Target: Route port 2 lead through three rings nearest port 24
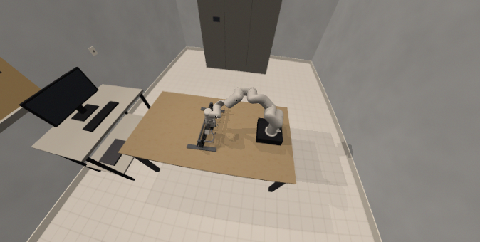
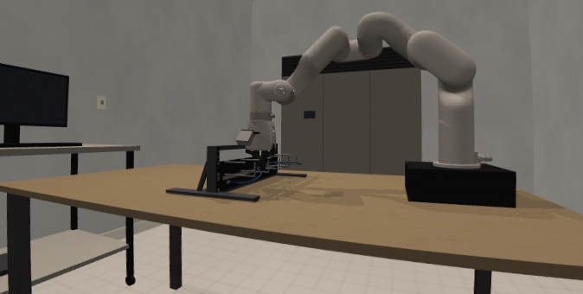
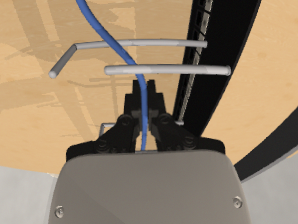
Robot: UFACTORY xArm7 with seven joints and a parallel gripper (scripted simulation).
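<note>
Now: the black rack 6 cm ahead of my hand, 5 cm to the right of it and 1 cm below it.
</note>
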